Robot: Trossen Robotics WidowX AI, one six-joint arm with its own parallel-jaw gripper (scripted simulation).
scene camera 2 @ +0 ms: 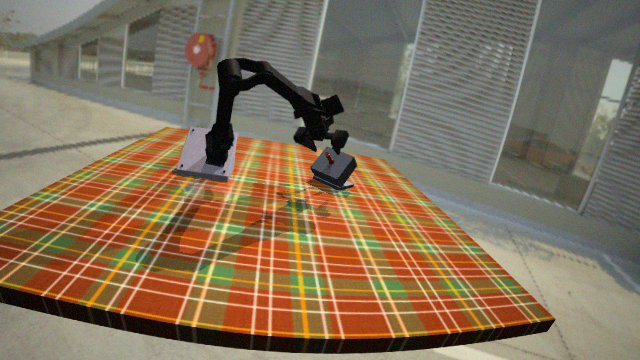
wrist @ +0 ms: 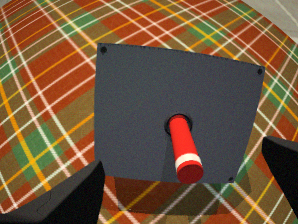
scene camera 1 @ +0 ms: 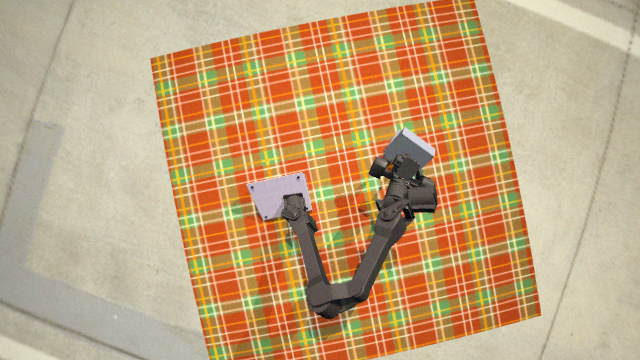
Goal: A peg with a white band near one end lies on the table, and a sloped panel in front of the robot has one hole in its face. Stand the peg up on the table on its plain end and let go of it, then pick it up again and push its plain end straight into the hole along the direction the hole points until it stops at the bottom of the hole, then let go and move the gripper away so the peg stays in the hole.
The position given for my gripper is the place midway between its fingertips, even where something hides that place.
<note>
My gripper [scene camera 1: 405, 163] is open, with nothing in its grasp. Further things: a red peg [wrist: 189, 168] and a grey sloped panel [wrist: 135, 87].
My gripper also shows in scene camera 2 [scene camera 2: 327, 152] and in the wrist view [wrist: 187, 158].
</note>
